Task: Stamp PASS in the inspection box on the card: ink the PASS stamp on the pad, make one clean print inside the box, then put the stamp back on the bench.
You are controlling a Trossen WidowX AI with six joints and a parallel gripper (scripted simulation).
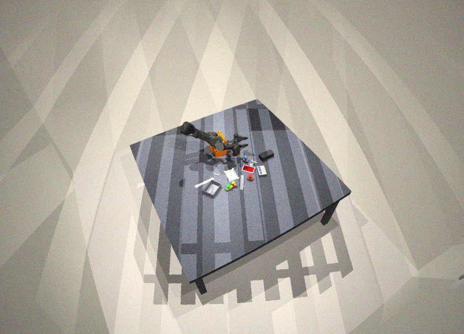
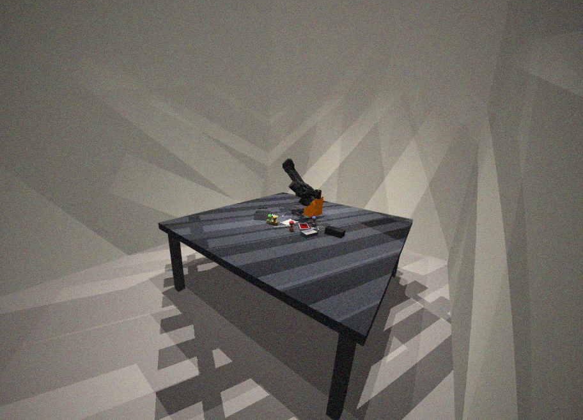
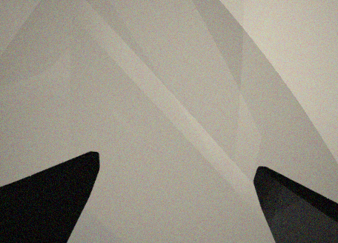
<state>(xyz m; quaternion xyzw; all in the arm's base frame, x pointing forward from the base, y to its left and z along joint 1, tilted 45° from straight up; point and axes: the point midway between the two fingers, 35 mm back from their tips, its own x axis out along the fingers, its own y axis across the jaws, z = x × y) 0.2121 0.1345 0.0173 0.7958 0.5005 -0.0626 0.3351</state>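
My gripper tip is now 25 cm to the left of the green-topped PASS stamp, 21 cm above it and 15 cm short of it. Round my gripper tip: blue-topped stamp 21 cm below, 2 cm behind; red-topped stamp 21 cm below, 15 cm ahead, 7 cm to the right; red ink pad 22 cm below, 7 cm ahead, 3 cm to the right.
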